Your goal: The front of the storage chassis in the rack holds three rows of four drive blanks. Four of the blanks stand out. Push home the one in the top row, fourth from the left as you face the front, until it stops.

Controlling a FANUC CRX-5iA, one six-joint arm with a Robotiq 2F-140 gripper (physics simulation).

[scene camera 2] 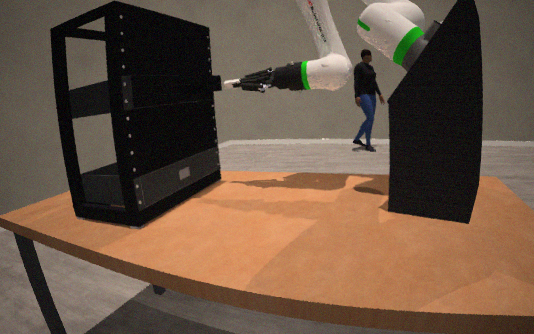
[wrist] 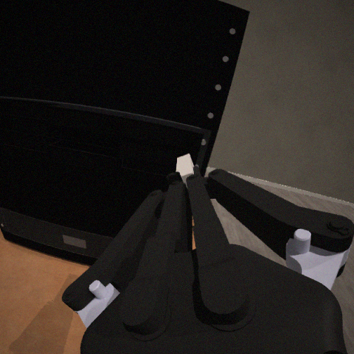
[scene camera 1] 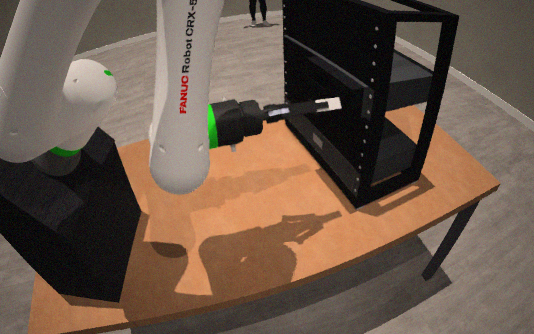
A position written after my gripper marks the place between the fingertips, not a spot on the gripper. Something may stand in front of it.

In view: my gripper (scene camera 1: 338,103) and a black rack (scene camera 2: 158,66).
The black rack shows as well in the wrist view (wrist: 104,104) and in scene camera 1 (scene camera 1: 352,57). My gripper shows as well in scene camera 2 (scene camera 2: 225,85) and in the wrist view (wrist: 186,165).
